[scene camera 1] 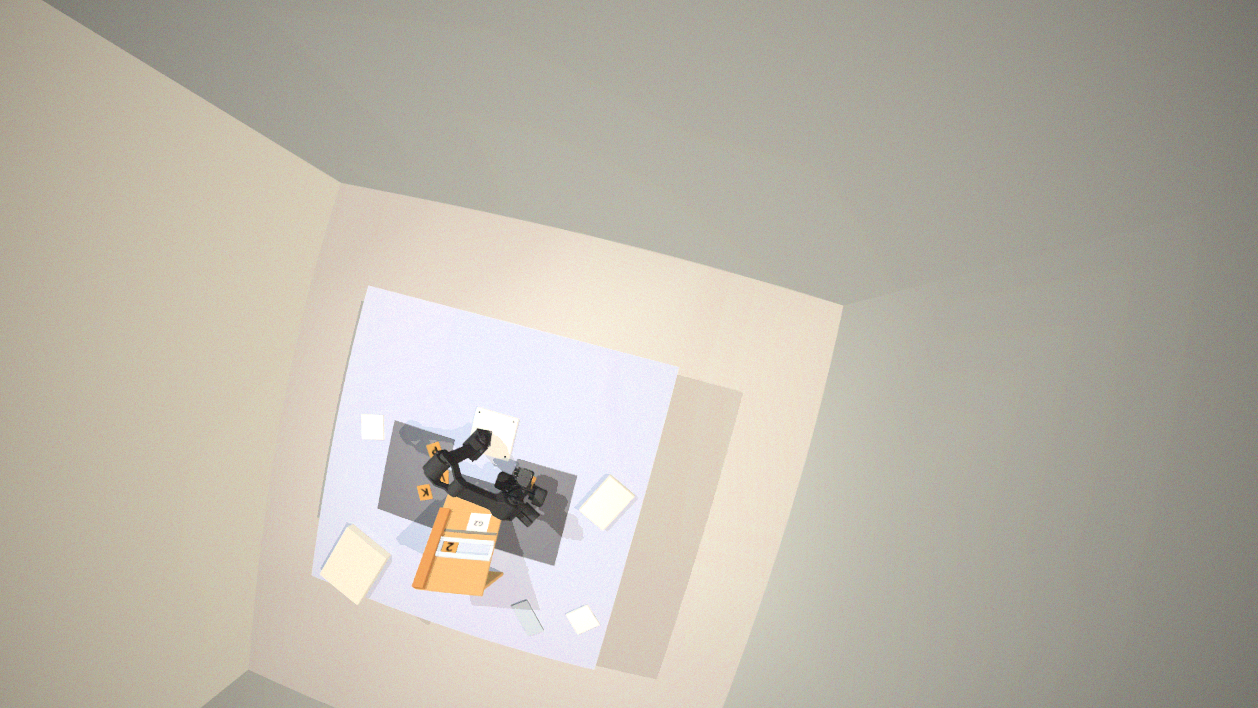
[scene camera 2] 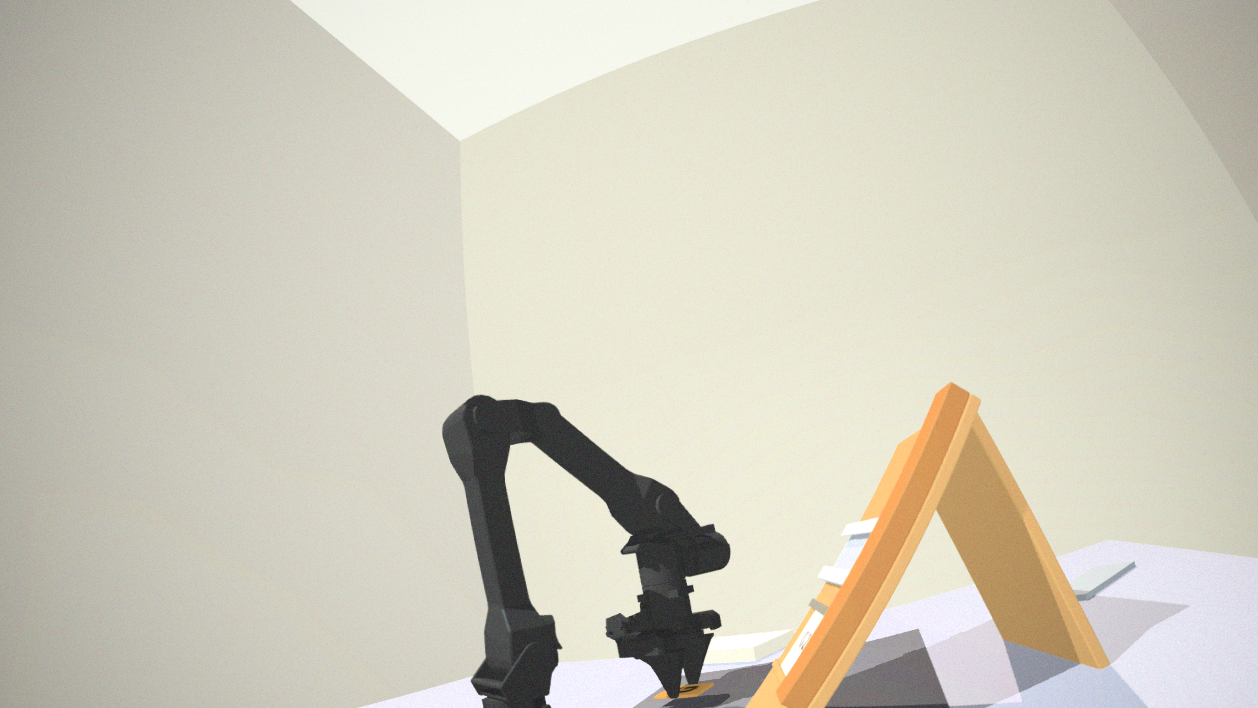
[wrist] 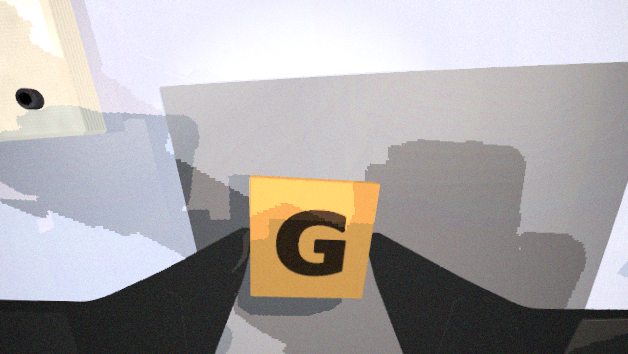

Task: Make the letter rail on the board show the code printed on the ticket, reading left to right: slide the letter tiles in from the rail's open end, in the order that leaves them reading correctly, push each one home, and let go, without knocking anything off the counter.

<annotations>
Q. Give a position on a cream block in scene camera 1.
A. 355,563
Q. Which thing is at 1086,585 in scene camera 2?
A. A grey slab.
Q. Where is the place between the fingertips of my gripper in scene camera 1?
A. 527,481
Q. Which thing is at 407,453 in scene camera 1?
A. A grey mat.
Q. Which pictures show my gripper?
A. Scene camera 1, scene camera 2 and the wrist view: all of them.
</annotations>
